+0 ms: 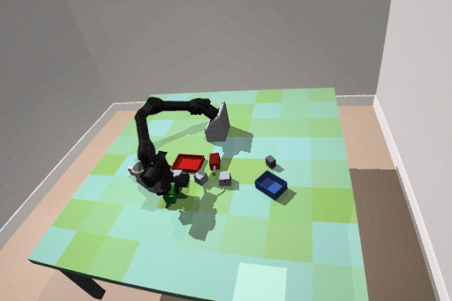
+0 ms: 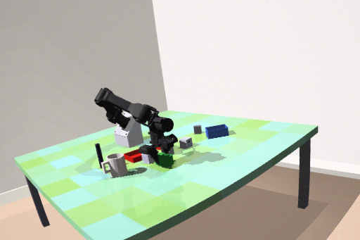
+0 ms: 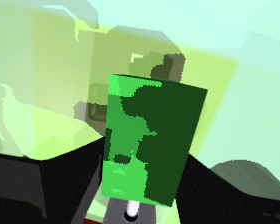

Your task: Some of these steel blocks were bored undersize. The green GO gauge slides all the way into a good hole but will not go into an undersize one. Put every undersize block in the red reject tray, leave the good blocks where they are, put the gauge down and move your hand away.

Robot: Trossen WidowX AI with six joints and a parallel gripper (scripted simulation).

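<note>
The steel block is 100 mm behind my gripper tip, 220 mm to the left of it and 10 mm above it. The rest, counted from my gripper tip: green GO gauge: 10 mm behind, 20 mm above; then mug: 70 mm behind, 200 mm to the right, 20 mm above; then red reject tray: 190 mm behind.
</note>
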